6 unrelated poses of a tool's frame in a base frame.
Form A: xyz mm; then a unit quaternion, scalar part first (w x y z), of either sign.
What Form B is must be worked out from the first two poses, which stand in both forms.
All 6 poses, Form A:
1: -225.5 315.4 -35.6 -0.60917 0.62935 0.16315 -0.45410
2: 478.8 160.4 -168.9 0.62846 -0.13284 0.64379 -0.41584
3: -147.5 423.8 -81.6 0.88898 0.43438 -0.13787 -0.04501
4: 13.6 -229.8 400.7 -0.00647 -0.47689 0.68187 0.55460
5: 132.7 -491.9 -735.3 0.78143 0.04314 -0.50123 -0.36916
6: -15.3 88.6 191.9 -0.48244 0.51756 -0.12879 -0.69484
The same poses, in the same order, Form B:
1: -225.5 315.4 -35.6 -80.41 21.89 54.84
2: 478.8 160.4 -168.9 -79.06 44.32 -104.14
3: -147.5 423.8 -81.6 53.31 -11.89 -11.78
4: 13.6 -229.8 400.7 116.77 31.34 -129.66
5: 132.7 -491.9 -735.3 41.54 -48.72 -70.06
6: -15.3 88.6 191.9 -36.62 57.51 89.87
